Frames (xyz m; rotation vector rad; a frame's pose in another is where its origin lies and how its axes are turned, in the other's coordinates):
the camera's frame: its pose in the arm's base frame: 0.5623 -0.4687 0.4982 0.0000 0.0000 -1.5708
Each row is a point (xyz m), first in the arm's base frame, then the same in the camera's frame.
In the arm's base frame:
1: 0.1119 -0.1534 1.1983
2: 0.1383 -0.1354 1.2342
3: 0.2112 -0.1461 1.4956
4: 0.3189 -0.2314 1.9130
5: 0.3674 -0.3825 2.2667
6: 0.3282 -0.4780 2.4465
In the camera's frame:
1: -0.3153 -0.4504 0.7001
2: -0.3333 -0.4240 0.7360
3: -0.3226 -0.3511 0.9974
4: -0.2373 -0.2434 1.4148
5: -0.0862 -0.1949 1.7685
6: 0.0093 -0.2341 1.9483

